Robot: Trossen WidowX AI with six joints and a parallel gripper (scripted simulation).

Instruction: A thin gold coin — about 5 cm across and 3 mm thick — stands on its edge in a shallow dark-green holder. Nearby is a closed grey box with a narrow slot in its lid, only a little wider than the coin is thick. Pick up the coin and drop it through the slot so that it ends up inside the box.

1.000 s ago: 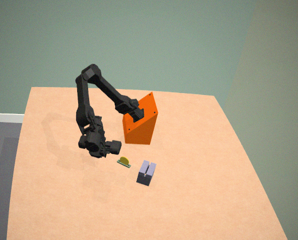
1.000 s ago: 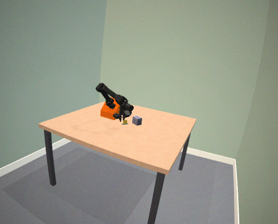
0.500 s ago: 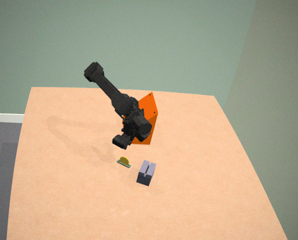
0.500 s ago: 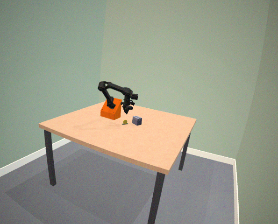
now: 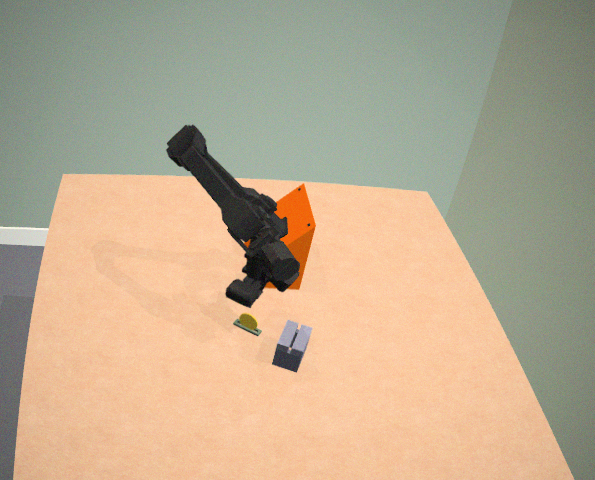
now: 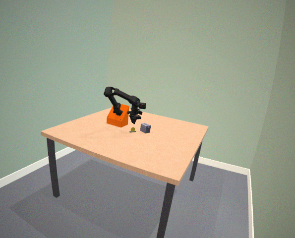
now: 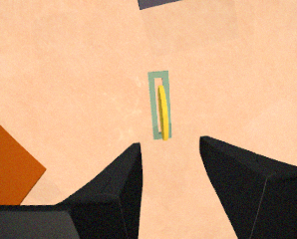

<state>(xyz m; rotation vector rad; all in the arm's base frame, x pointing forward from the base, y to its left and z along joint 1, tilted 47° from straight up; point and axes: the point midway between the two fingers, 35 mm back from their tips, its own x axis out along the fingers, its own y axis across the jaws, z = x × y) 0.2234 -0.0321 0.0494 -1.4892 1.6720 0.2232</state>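
The gold coin is 6 cm below my gripper tip.
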